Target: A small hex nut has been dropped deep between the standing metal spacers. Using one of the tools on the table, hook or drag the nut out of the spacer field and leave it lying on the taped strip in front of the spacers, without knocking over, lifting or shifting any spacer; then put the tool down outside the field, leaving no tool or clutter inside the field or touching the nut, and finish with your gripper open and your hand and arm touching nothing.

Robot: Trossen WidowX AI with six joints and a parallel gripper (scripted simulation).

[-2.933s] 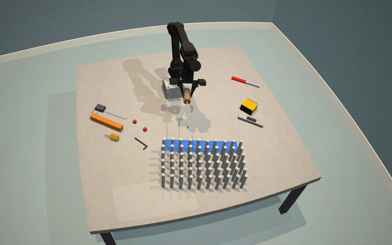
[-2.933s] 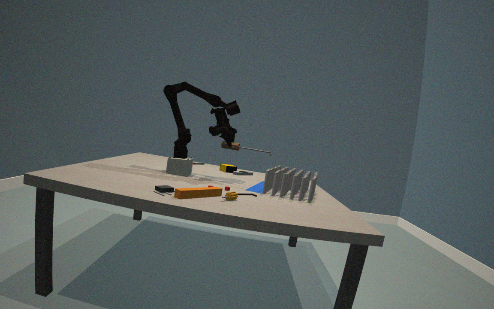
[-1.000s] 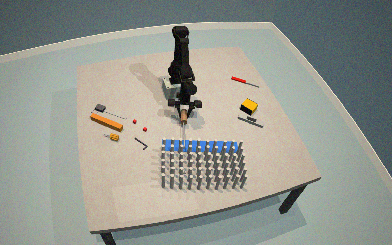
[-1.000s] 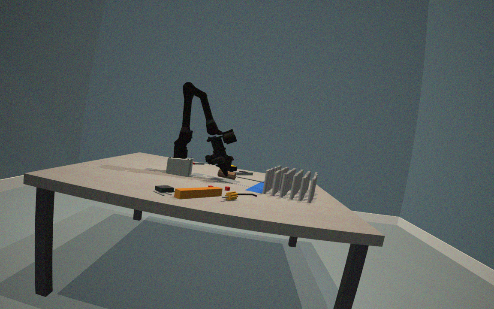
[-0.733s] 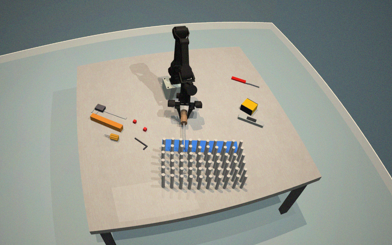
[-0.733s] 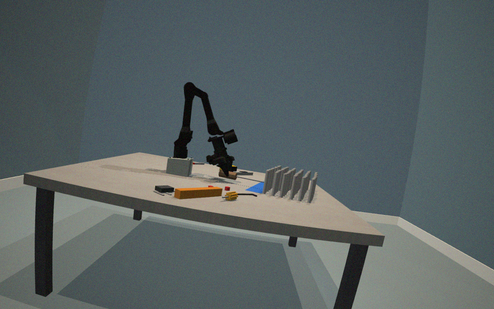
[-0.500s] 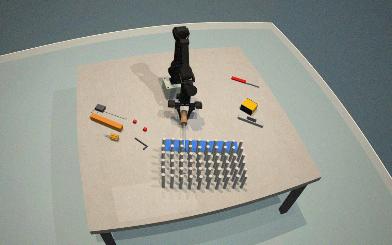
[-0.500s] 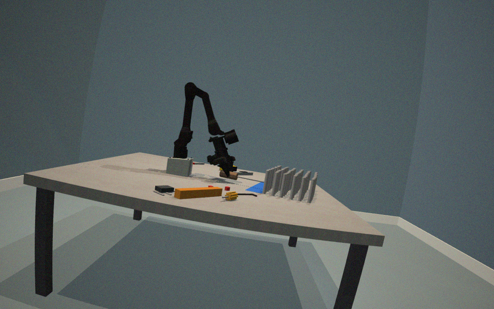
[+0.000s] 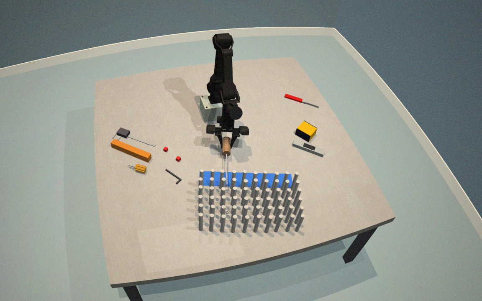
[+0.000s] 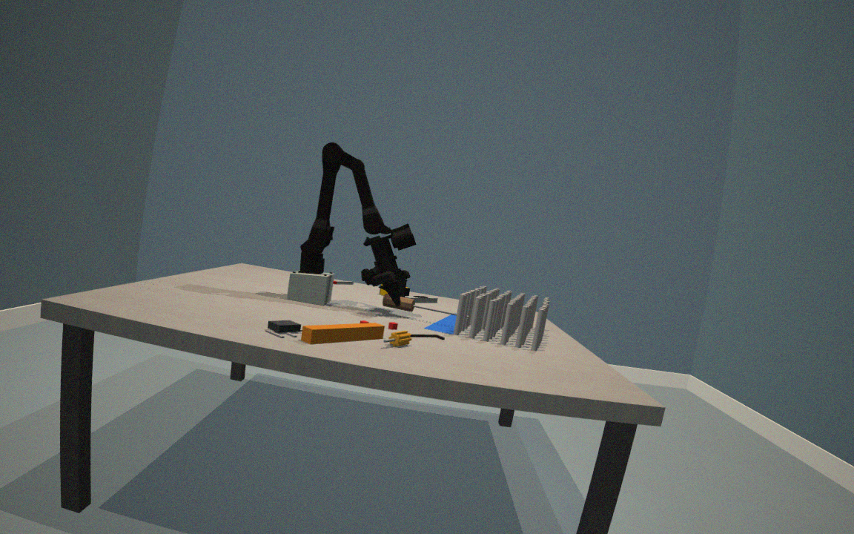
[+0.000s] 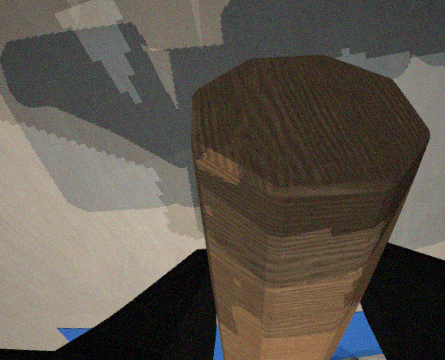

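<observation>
Now: gripper tip 17 cm short of the blue taped strip, 5 cm to the right of it and 3 cm above it. Also, from my gripper tip: hex nut: 32 cm ahead, 8 cm to the right, 3 cm below; black hex key: 10 cm ahead, 25 cm to the right, 3 cm below; grey bar: 5 cm ahead, 40 cm to the left, 2 cm below.
</observation>
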